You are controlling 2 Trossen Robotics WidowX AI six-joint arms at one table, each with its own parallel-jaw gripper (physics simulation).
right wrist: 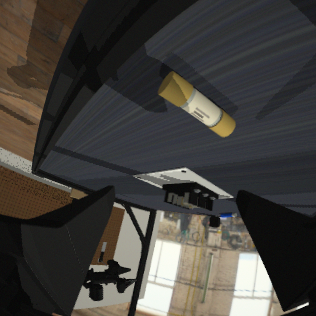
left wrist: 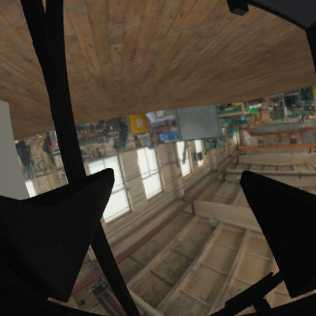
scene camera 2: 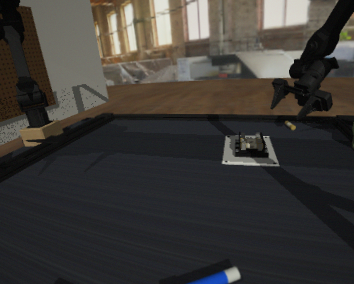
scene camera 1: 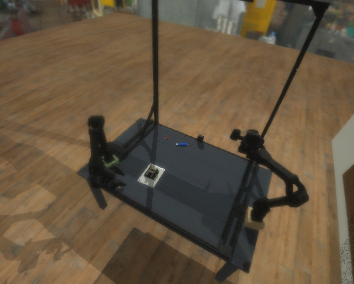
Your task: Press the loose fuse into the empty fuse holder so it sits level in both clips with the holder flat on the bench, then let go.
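Frame: origin at the left arm's base, x ahead, y left, z up, level; metres.
Where they show: left gripper, fingertip midpoint: (right wrist: 133, 274) (left wrist: 178, 175) (scene camera 1: 244, 131); right gripper, fingertip midpoint: (right wrist: 177, 194) (scene camera 2: 283, 113) (scene camera 1: 125, 180); left arm's base at its link origin: (right wrist: 77, 198) (scene camera 2: 39, 124) (scene camera 1: 256, 216); right arm's base at its link origin: (scene camera 1: 109, 159).
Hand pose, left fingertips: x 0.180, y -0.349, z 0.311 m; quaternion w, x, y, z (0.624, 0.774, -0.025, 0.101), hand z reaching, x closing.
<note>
Things, the pixels of their centre, and the offset from my left fingertips. "*": a spot on its surface instead.
- loose fuse at the middle of its body: (right wrist: 199, 106) (scene camera 2: 290, 125) 0.685 m ahead, 0.383 m left, 0.367 m down
- blue tool at the middle of its body: (right wrist: 223, 215) (scene camera 1: 184, 144) 0.383 m ahead, 0.135 m right, 0.367 m down
- small black block at a spot on its surface: (right wrist: 214, 221) (scene camera 1: 199, 138) * 0.284 m ahead, 0.217 m right, 0.343 m down
- small red piece at the middle of its body: (scene camera 1: 166, 138) 0.551 m ahead, 0.156 m right, 0.371 m down
The loose fuse (scene camera 2: 290, 125) (right wrist: 200, 107), a cream tube with gold end caps, lies on its side on the dark bench near its edge. The black fuse holder (scene camera 1: 152, 172) (scene camera 2: 251, 145) (right wrist: 189, 197) with upright clips stands on a white plate (scene camera 1: 144, 180) (scene camera 2: 230, 159) (right wrist: 200, 181), apart from the fuse. Its clip details are too small to tell. My right gripper (scene camera 1: 121, 180) (scene camera 2: 287, 111) (right wrist: 177, 194) is open and empty above the bench near the fuse. My left gripper (scene camera 1: 237, 142) (left wrist: 178, 175) is open and empty, raised at the right in scene camera 1, far from the holder.
A blue tool (scene camera 1: 182, 144) (scene camera 2: 212, 278) (right wrist: 227, 216), a small black block (scene camera 1: 200, 138) (right wrist: 214, 221) and a small red piece (scene camera 1: 166, 138) lie toward the bench's far edge in scene camera 1. Dark frame posts (scene camera 1: 155, 65) rise from the bench. A pale block (scene camera 1: 255, 223) (scene camera 2: 42, 132) sits at the left arm's base.
</note>
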